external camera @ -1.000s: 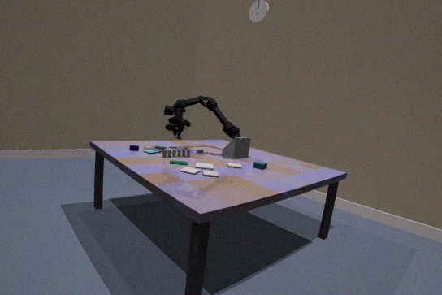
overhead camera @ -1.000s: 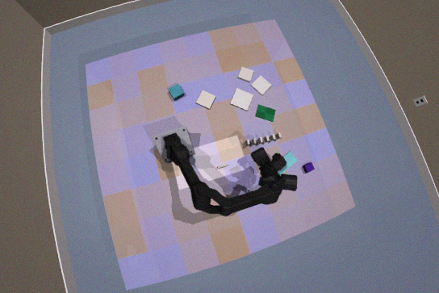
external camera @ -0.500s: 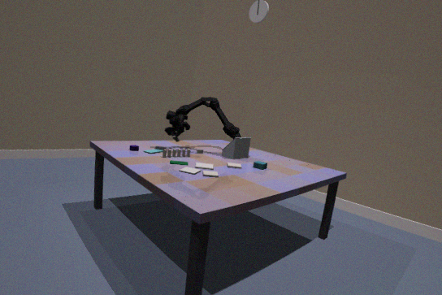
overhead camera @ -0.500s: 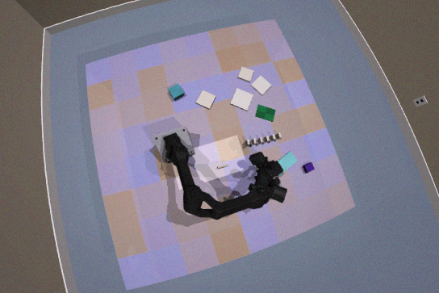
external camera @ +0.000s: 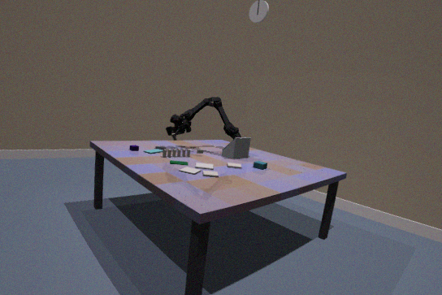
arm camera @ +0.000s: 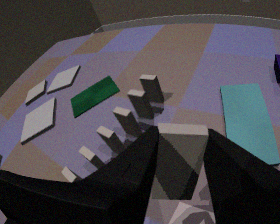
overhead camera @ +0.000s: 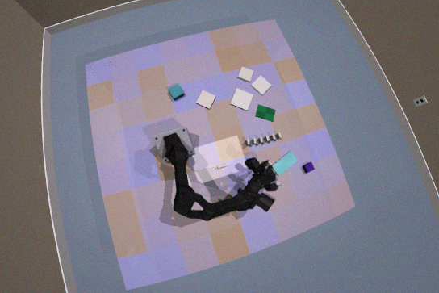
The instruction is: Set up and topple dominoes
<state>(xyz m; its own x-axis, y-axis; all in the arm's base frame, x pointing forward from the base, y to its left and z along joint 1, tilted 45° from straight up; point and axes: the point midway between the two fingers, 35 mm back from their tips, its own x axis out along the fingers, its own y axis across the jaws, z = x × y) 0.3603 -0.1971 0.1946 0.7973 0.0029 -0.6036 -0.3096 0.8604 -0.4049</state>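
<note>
The teal plate lies 110 mm ahead of my gripper tip, 50 mm to the right of it and 120 mm below it. Round my gripper tip: green plate 130 mm ahead, 250 mm to the left, 120 mm below; teal block 290 mm behind, 530 mm to the left, 110 mm below; purple cube 230 mm ahead, 120 mm to the right, 110 mm below.
</note>
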